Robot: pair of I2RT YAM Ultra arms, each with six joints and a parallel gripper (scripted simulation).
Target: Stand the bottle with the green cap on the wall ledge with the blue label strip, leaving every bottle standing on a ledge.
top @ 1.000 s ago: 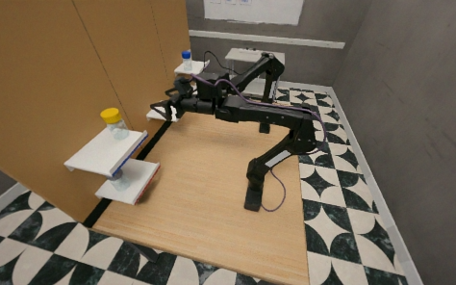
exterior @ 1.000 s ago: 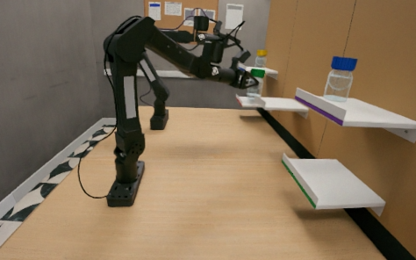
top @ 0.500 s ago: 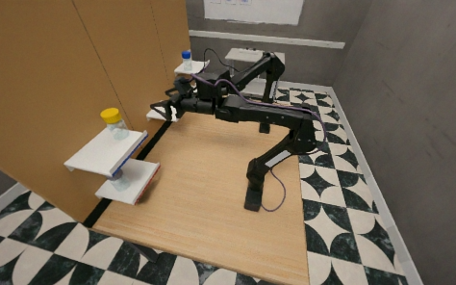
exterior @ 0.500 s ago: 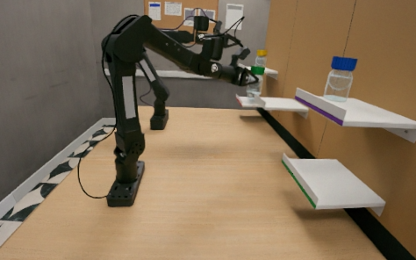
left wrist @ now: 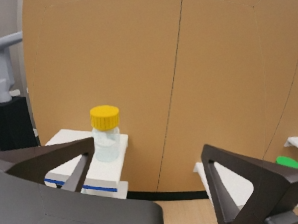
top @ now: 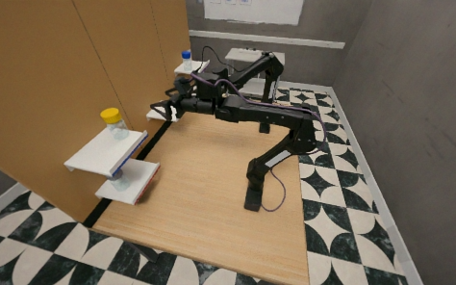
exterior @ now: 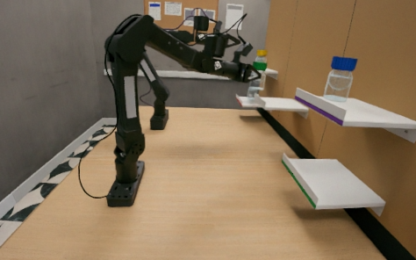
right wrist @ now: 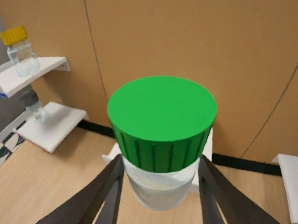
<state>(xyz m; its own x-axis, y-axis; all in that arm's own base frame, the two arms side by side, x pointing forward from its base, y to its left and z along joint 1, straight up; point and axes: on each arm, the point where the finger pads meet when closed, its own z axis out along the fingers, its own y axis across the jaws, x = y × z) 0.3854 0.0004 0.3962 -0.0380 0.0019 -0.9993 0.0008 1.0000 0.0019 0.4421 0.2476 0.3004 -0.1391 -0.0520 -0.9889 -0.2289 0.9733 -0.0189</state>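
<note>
My left gripper is now 270 mm to the left of the green-capped bottle, 130 mm above it and 50 mm short of it. Also, from my left hand: blue-capped bottle: 590 mm to the right, 170 mm ahead, 90 mm below; yellow-capped bottle: 150 mm ahead, 90 mm below, 80 mm to the left.
</note>
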